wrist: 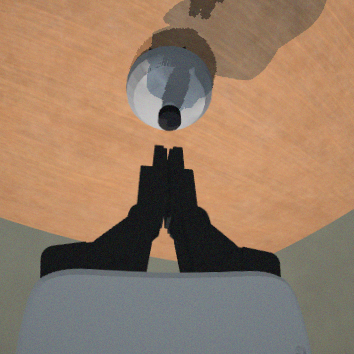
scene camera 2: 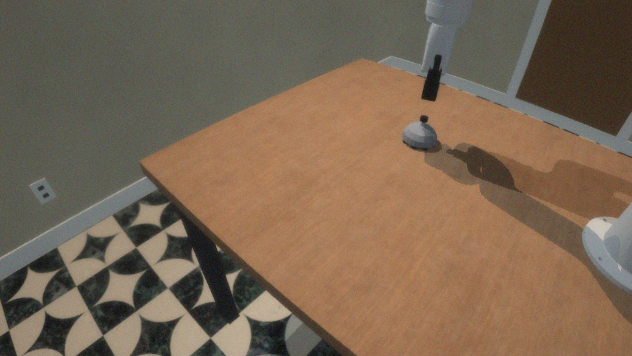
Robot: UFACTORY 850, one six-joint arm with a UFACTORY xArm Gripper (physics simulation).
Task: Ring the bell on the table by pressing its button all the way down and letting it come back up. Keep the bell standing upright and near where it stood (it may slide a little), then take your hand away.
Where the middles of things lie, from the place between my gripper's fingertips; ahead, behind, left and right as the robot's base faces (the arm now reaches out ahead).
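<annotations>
So you can picture the silver dome bell (scene camera 2: 419,136), my hand is 80 mm above it.
</annotations>
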